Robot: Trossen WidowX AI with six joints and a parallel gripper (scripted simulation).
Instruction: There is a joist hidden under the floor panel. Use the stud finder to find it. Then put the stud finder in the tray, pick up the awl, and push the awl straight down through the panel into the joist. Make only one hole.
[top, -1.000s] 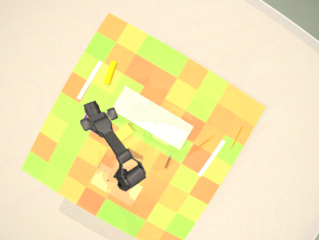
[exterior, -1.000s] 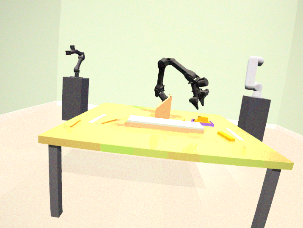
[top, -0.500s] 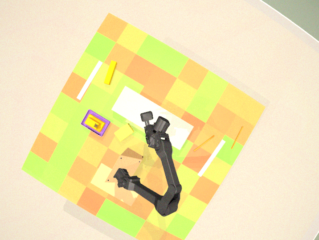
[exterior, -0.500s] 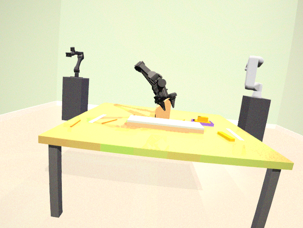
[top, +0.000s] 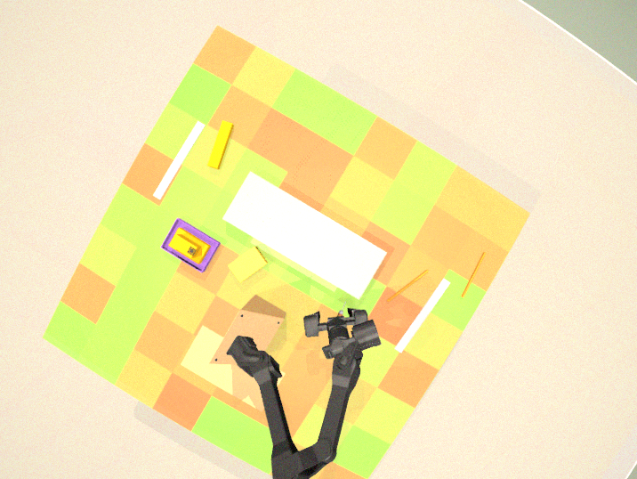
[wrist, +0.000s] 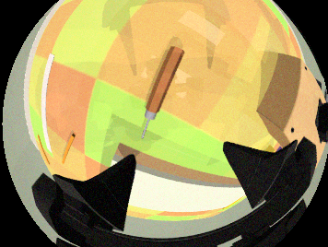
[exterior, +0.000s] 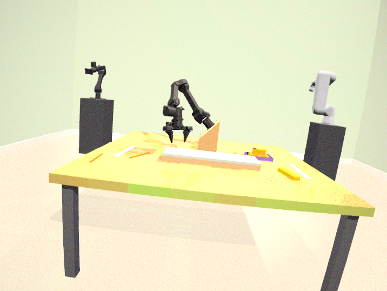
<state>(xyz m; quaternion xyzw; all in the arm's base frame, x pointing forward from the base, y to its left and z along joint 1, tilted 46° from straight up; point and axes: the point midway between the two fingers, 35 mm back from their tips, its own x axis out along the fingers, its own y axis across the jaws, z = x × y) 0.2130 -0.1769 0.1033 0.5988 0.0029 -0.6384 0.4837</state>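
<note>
The awl is 1 cm behind my gripper tip, 4 cm to the right of it and 5 cm below it. Round my gripper tip: purple tray (8 cm behind, 52 cm to the left, 5 cm below); yellow bar (26 cm ahead, 61 cm to the left, 5 cm below); stud finder (8 cm behind, 50 cm to the left, 1 cm below).
</note>
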